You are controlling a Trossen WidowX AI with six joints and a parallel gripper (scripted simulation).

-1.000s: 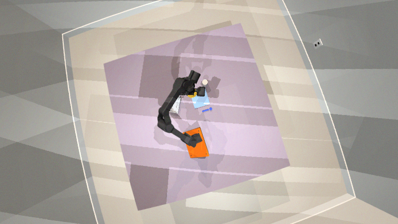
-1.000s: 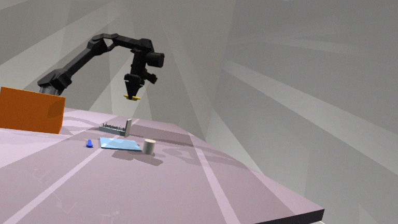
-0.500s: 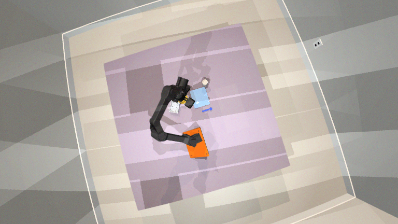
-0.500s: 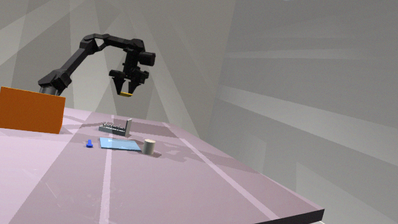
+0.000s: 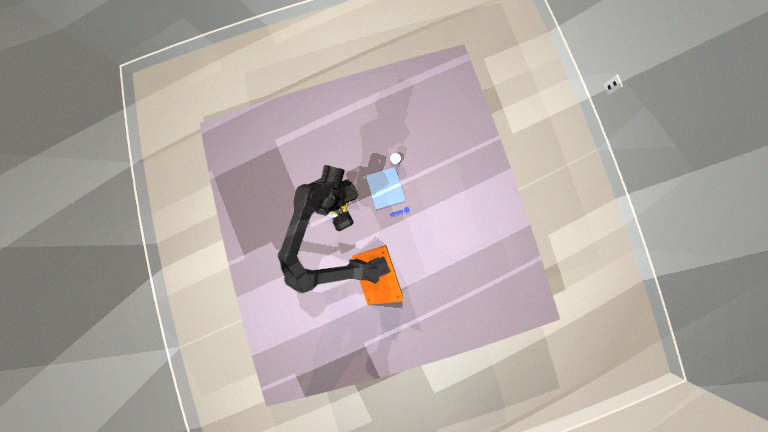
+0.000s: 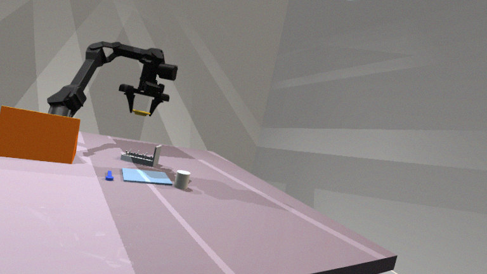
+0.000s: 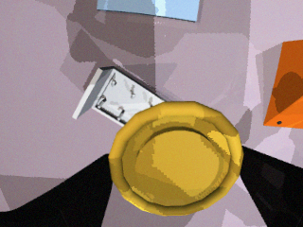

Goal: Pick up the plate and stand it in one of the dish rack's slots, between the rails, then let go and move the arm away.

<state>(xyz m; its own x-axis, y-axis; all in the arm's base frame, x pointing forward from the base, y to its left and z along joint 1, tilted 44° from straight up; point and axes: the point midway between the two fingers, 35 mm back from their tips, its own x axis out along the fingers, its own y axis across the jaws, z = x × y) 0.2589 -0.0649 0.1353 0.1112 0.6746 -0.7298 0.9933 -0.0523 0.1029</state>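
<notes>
Now: gripper tip 4 cm short of the grey dish rack, 2 cm to the right of it and 17 cm above it. The rest, counted from my gripper tip: blue peg 11 cm behind, 21 cm to the right, 19 cm below; then yellow plate 1 cm above; then light blue flat sheet 1 cm ahead, 19 cm to the right, 19 cm below.
</notes>
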